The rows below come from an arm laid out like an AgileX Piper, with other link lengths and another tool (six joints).
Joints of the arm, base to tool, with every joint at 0 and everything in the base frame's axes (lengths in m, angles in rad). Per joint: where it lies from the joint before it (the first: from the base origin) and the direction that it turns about. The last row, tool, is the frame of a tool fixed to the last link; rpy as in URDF.
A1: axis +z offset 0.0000 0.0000 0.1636
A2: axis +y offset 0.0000 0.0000 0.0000
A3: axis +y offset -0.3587 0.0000 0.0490
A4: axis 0.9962 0 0.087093 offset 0.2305 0.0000 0.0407
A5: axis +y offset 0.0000 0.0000 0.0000
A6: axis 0.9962 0 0.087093 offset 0.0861 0.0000 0.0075
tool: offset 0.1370 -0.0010 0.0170 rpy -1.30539 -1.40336 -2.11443
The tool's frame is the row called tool.
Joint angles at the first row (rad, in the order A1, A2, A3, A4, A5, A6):
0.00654 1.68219 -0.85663 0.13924 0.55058 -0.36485
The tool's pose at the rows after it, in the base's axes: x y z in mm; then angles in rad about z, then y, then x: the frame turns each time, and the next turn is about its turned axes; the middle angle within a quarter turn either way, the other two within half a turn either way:
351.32 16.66 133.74 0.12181 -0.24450 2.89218
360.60 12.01 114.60 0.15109 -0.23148 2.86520
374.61 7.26 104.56 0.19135 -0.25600 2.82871
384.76 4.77 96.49 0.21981 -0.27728 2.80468
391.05 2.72 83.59 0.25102 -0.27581 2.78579
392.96 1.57 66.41 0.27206 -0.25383 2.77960
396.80 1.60 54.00 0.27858 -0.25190 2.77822
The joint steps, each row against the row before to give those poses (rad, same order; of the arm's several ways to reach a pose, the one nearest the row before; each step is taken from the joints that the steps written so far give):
0.00002 0.08656 -0.01041 -0.01297 -0.02987 0.00003
-0.00003 0.06268 -0.00291 -0.03553 -0.05054 -0.00004
0.00001 0.04083 -0.00639 -0.04359 -0.06457 -0.00034
-0.00001 0.03080 -0.00039 -0.02776 -0.05587 -0.00116
0.00003 0.04077 -0.00002 -0.03065 -0.04343 -0.00106
-0.00003 0.04868 0.00000 -0.02169 -0.02892 -0.00084
0.00001 0.03715 -0.00001 -0.00527 -0.03567 -0.00100

